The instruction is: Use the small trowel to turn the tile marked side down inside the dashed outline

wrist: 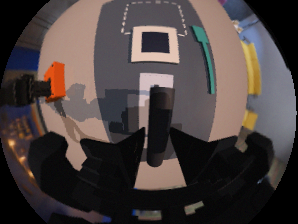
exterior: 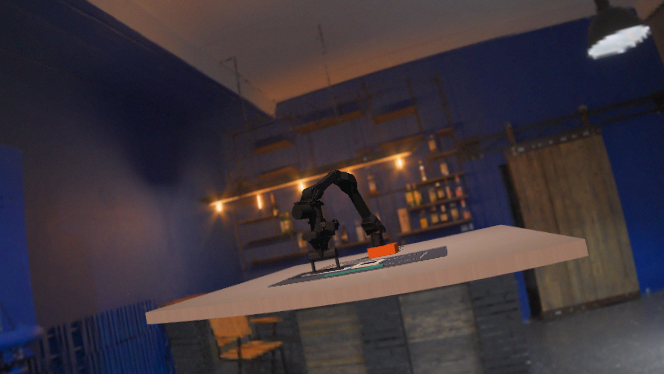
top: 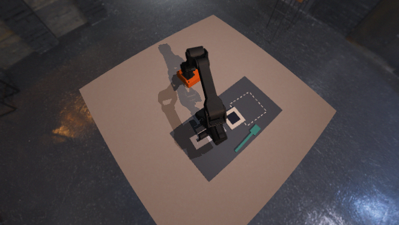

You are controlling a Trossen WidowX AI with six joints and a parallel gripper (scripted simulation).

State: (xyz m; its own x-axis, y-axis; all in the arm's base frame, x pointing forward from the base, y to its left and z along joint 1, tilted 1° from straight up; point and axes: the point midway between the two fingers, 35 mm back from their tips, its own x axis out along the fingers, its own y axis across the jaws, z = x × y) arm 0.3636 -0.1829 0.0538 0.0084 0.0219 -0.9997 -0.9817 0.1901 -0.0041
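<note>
The dark grey mat lies 150 mm to the left of my gripper tip, 90 mm below it and 40 mm ahead of it. The rest, counted from my gripper tip: small teal trowel (170 mm ahead, 160 mm to the left, 60 mm below); then square tile (180 mm to the left, 60 mm below, 30 mm ahead).
</note>
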